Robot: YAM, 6 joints.
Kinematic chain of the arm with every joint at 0, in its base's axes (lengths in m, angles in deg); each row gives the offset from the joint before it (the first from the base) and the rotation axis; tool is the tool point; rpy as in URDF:
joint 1: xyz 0 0 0.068 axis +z
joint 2: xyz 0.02 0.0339 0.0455 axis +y
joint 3: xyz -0.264 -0.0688 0 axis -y
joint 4: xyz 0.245 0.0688 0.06 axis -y
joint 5: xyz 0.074 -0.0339 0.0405 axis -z
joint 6: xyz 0.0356 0 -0.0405 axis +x
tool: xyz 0 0 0 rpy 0 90 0
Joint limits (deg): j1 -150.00..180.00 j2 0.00..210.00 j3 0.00..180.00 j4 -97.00..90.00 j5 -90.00..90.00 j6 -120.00..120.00
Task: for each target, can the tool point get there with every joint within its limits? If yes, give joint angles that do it. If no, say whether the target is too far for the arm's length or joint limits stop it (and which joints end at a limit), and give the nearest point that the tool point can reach.
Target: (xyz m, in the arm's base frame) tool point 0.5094 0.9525 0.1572
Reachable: no: too far | nearest point 0.3043 0.5690 0.1393 | short by 0.435 m
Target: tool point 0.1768 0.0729 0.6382
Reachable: yes | joints 32.60 86.63 138.35 -29.90 71.74 -0.56
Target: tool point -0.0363 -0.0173 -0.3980
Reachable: no: joint limits stop it (at a limit: joint 1, joint 2) | nearest point -0.0649 -0.0363 -0.3356 | short by 0.071 m
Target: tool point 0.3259 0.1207 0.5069
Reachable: yes | joints 16.90 89.18 97.22 12.27 -35.67 -8.40
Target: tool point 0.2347 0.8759 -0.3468
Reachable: no: too far | nearest point 0.1489 0.5559 -0.1748 | short by 0.373 m
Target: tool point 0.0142 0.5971 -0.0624
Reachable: yes | joints 86.99 181.07 136.32 21.75 -28.88 -40.51
